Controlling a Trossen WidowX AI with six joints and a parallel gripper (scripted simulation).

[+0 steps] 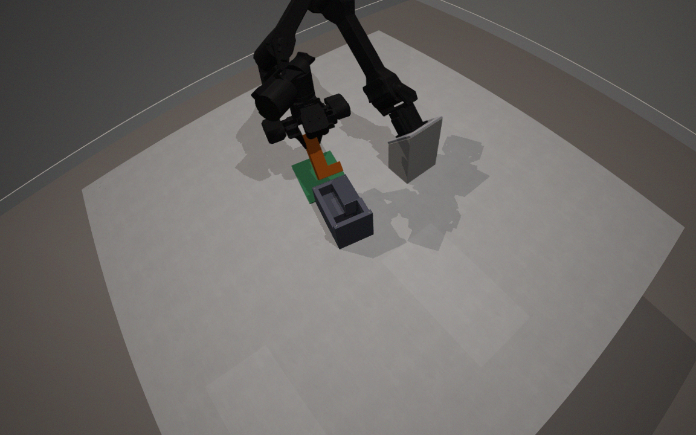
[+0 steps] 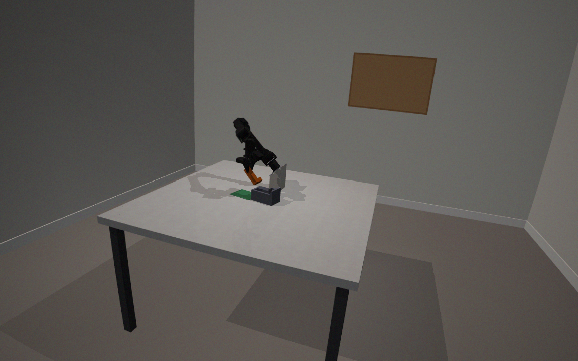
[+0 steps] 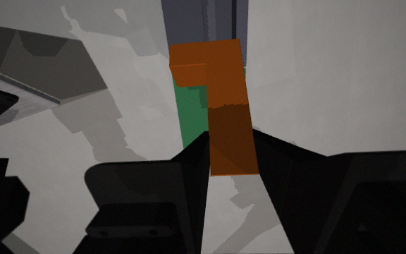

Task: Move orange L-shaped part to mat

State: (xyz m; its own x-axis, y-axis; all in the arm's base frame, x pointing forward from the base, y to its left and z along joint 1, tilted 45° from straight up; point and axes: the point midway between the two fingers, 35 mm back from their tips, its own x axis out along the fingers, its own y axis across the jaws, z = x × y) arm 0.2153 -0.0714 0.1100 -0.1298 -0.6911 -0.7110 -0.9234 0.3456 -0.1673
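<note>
Right now the green mat is 17 cm below my gripper tip, 3 cm to the right of it and 2 cm behind it. The rest, counted from my gripper tip: orange L-shaped part: 3 cm to the left, 3 cm below.
</note>
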